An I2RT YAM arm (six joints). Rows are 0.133 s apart.
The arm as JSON. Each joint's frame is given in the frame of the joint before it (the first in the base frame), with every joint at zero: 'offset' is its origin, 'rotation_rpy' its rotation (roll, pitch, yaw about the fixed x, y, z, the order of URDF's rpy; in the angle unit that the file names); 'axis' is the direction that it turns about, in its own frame. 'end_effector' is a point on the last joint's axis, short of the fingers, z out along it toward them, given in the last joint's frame.
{
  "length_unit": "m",
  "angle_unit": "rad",
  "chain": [
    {
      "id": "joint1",
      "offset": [
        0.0,
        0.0,
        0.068
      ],
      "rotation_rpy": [
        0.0,
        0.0,
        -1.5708
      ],
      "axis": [
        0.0,
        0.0,
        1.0
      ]
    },
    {
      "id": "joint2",
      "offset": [
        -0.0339,
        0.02,
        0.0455
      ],
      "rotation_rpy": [
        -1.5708,
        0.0,
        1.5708
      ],
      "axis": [
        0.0,
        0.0,
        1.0
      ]
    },
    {
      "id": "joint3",
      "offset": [
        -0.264,
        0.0,
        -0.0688
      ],
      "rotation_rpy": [
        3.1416,
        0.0,
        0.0
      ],
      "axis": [
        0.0,
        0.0,
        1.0
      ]
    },
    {
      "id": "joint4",
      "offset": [
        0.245,
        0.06,
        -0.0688
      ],
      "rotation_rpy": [
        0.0,
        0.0,
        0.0
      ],
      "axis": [
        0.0,
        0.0,
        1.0
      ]
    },
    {
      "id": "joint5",
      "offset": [
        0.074,
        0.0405,
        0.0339
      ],
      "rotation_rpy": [
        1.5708,
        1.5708,
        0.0
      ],
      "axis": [
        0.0,
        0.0,
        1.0
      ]
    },
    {
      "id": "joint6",
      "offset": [
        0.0,
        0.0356,
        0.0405
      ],
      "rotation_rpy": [
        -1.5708,
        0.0,
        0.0
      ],
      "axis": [
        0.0,
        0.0,
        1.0
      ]
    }
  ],
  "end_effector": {
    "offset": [
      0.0,
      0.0,
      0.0
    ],
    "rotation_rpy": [
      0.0,
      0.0,
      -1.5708
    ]
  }
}
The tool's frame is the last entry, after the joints.
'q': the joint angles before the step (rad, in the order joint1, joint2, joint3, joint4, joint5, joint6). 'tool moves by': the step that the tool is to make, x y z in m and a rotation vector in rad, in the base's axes. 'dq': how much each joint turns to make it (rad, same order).
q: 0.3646, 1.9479, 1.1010, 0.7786, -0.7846, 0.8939
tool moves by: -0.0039, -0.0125, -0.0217, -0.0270, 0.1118, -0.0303
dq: -0.0245, 0.0037, -0.0526, -0.0442, 0.0042, 0.0195
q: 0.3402, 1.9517, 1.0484, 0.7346, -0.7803, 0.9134
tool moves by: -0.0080, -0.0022, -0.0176, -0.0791, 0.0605, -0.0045
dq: 0.0027, -0.0059, -0.0322, -0.1068, 0.0197, -0.0712
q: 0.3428, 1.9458, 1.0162, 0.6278, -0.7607, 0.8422
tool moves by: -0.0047, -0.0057, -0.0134, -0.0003, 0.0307, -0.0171
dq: -0.0092, 0.0123, -0.0428, 0.0372, 0.0045, 0.0163
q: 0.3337, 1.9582, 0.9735, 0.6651, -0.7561, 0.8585
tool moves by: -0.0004, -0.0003, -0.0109, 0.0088, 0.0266, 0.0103
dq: -0.0014, 0.0288, -0.0101, 0.0285, -0.0166, 0.0171
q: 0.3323, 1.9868, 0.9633, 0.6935, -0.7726, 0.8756
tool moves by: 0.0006, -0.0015, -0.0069, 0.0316, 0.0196, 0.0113
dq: -0.0058, 0.0263, -0.0089, 0.0560, -0.0276, 0.0411
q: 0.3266, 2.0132, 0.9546, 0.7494, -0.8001, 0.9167
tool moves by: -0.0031, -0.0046, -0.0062, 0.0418, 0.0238, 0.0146
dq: -0.0109, 0.0161, -0.0288, 0.0760, -0.0380, 0.0553
